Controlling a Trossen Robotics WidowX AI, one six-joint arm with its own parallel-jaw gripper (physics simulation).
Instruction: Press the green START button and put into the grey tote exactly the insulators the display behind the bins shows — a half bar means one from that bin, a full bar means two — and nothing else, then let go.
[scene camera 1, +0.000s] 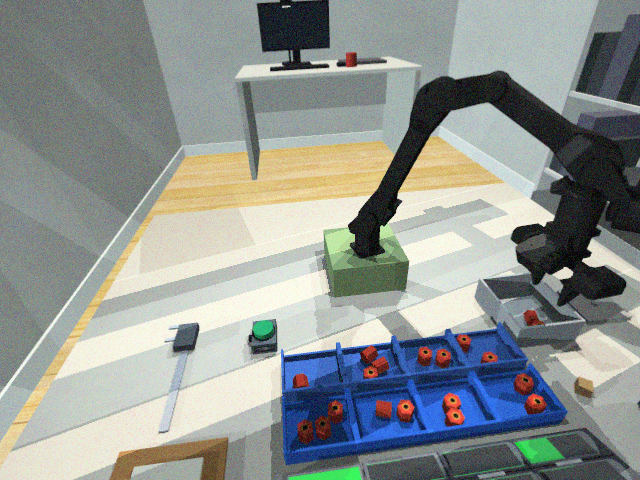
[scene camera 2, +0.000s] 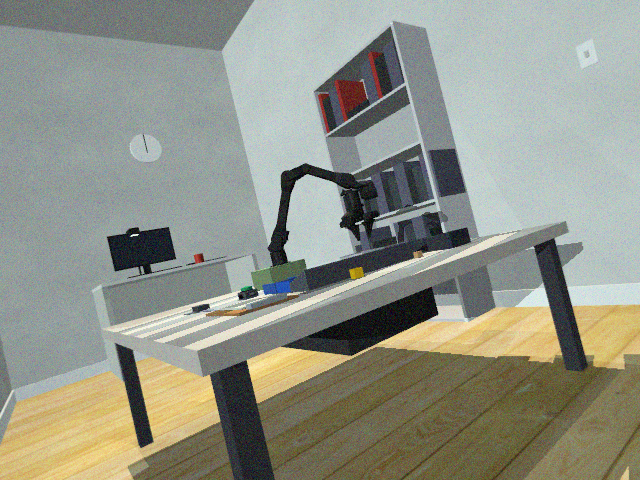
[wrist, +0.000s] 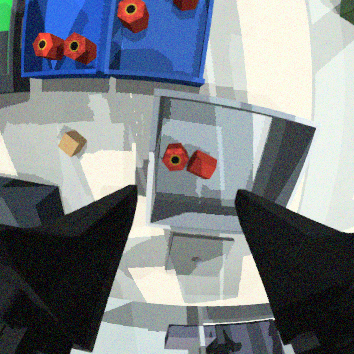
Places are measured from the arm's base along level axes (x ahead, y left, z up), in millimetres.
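Pixels of known places: gripper, fingertip midpoint: (scene camera 1: 547, 294) (scene camera 2: 364, 239) (wrist: 187, 194); arm's base, origin of the base link: (scene camera 1: 367, 248) (scene camera 2: 280, 264).
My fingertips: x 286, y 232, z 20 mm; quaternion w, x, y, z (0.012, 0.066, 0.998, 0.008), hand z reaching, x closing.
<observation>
Ahead of a thing's pixels: the offset from my fingertips to its middle. "spot": to the spot under its first point.
My gripper (scene camera 1: 551, 292) (scene camera 2: 363, 238) (wrist: 187, 194) is open and empty, its fingers apart above the grey tote @(dx -42, dy +16, dz -77 mm) (scene camera 1: 553, 330) (wrist: 200, 127). Two red insulators lie close together on the tote floor: one insulator @(dx +9, dy +3, dz -86 mm) (wrist: 175, 157) shows its dark hole, the other insulator @(dx -19, dy +15, dz -86 mm) (wrist: 202, 164) lies on its side. The blue bins (scene camera 1: 320, 452) (wrist: 155, 60) stand beside the tote, with one to three red insulators in each compartment. The green START button @(dx -170, dy -511, dz -83 mm) (scene camera 1: 263, 329) (scene camera 2: 246, 289) is left of the bins. The display @(spot: dx +148, dy -379, dz -57 mm) (scene camera 1: 403, 467) shows green patches; its lower part is cut off.
A small tan block @(dx +128, dy -21, dz -94 mm) (scene camera 1: 584, 386) (scene camera 2: 418, 254) (wrist: 72, 143) lies near the tote. A yellow block @(dx +269, dy -442, dz -90 mm) (scene camera 2: 356, 272) lies in front of the display. A caliper @(dx -158, dy -693, dz -94 mm) (scene camera 1: 186, 338) and a wooden frame @(spot: dx -3, dy -689, dz -98 mm) (scene camera 1: 170, 450) lie at the left. The arm stands on a green base block (scene camera 1: 367, 279).
</observation>
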